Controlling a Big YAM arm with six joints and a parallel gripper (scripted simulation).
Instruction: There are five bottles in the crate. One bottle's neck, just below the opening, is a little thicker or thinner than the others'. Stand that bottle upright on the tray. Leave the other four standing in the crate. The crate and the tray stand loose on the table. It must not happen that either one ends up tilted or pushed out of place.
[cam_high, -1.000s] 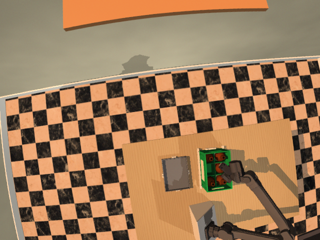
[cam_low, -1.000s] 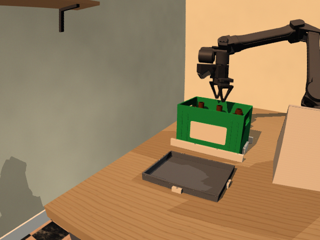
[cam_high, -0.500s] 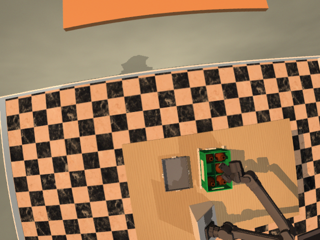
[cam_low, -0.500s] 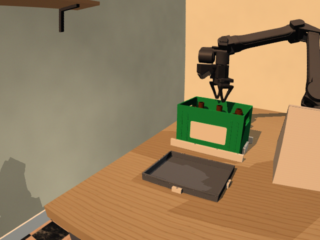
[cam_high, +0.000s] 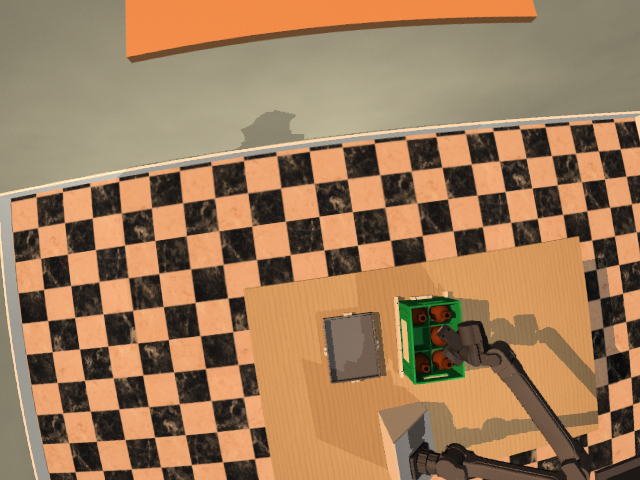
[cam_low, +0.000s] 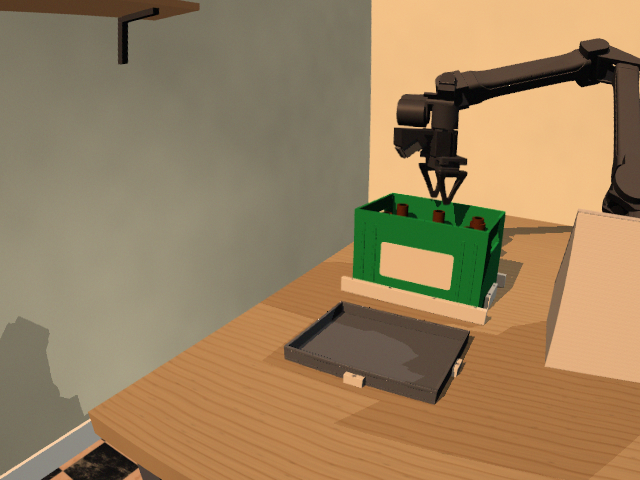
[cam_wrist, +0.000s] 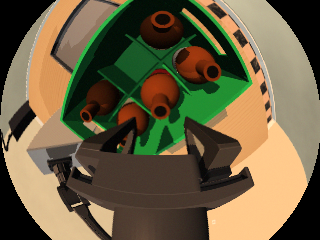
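The green crate lies 4 cm to the left of my hand and 11 cm below it. Round my hand: dark grey tray: 1 cm ahead, 32 cm to the left, 18 cm below.
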